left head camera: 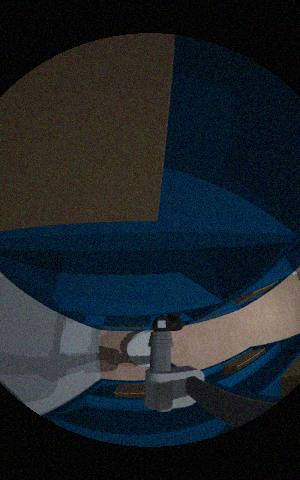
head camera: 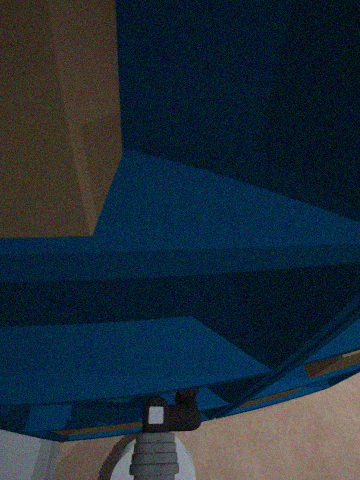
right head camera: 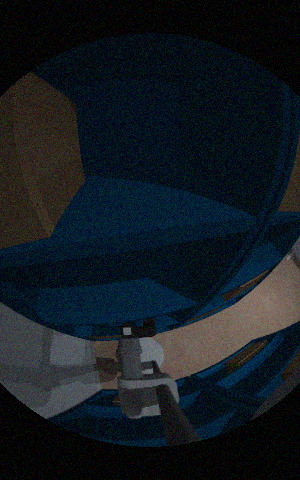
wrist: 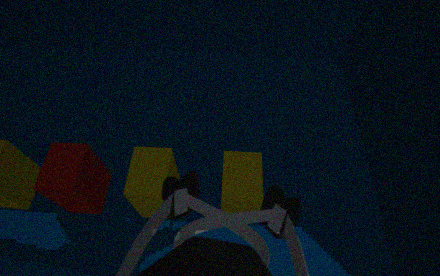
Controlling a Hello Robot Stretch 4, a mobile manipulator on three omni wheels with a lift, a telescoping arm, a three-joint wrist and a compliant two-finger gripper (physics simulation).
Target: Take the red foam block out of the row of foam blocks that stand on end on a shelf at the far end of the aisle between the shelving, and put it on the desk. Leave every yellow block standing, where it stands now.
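Where they show: gripper, fingertip midpoint: [wrist: 231, 194]; robot's base, origin of the base link: [left head camera: 147, 347] [right head camera: 142, 354].
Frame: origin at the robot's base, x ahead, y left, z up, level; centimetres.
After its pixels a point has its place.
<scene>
In the dark wrist view a red block [wrist: 72, 177] @[x 34.2, y 8.8, z 59.6 cm] stands on end at the left of a row on a blue shelf [wrist: 32, 227] @[x 29.3, y 16.8, z 50.6 cm]. A yellow block [wrist: 15, 175] @[x 34.4, y 18.9, z 55.7 cm] is to its left, cut by the view's edge. Another yellow block [wrist: 150, 180] @[x 35.4, y 0.1, z 59.6 cm] stands to its right, and one more yellow block [wrist: 242, 177] @[x 37.5, y -10.0, z 59.6 cm] farther right. My gripper [wrist: 231, 194] @[x 33.9, y -9.0, z 63.6 cm] is open, its fingers wide apart, to the right of the red block. In the image the rightmost yellow block shows between the fingertips, and the left fingertip overlaps the edge of the yellow block beside it. The desk does not show.
A large brown box [head camera: 60, 115] @[x 22.8, y 6.5, z 151.2 cm] [left head camera: 90, 140] @[x 22.1, y 13.0, z 152.0 cm] [right head camera: 45, 165] @[x 29.1, y 6.8, z 151.9 cm] stands on an upper blue shelf [head camera: 200, 205] @[x 30.2, y -4.3, z 142.1 cm] [left head camera: 200, 210] @[x 26.7, y -1.0, z 142.1 cm] [right head camera: 145, 205] @[x 29.3, y -9.1, z 142.1 cm]. A grey wall [head camera: 25, 455] @[x 8.7, y 55.6, z 33.1 cm] [left head camera: 30, 345] @[x -7.0, y 53.8, z 101.3 cm] [right head camera: 25, 345] @[x -0.5, y 54.5, z 96.8 cm] is at the left. The aisle floor [head camera: 300, 425] @[x 17.5, y -94.9, z -2.7 cm] [left head camera: 250, 315] @[x 21.3, y -147.0, z -2.6 cm] [right head camera: 220, 335] @[x 1.3, y -91.6, z -2.7 cm] runs to the right.
</scene>
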